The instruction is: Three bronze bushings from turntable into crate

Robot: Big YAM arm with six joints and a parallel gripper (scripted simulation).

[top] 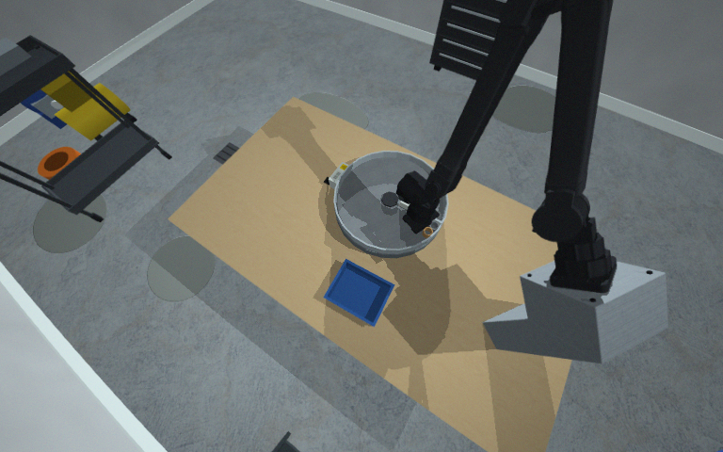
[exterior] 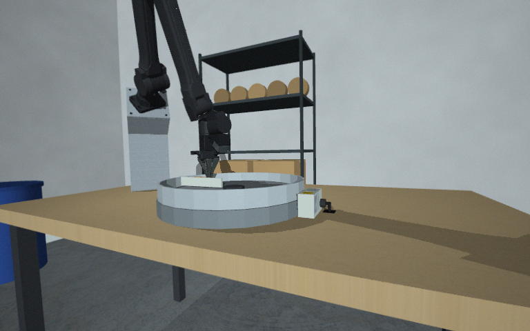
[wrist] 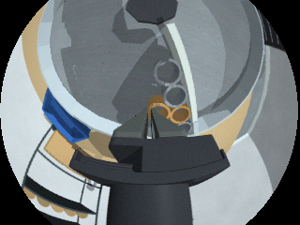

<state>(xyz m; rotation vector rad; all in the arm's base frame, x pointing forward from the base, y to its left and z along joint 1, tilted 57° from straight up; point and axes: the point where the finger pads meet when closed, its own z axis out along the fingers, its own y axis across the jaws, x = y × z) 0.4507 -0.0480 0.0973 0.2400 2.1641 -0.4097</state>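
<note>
My gripper is now 9 cm short of the blue crate, 28 cm to the right of it and 6 cm above it. From my hand the other things lie so: grey turntable 13 cm ahead, 8 cm to the right, 3 cm below.
</note>
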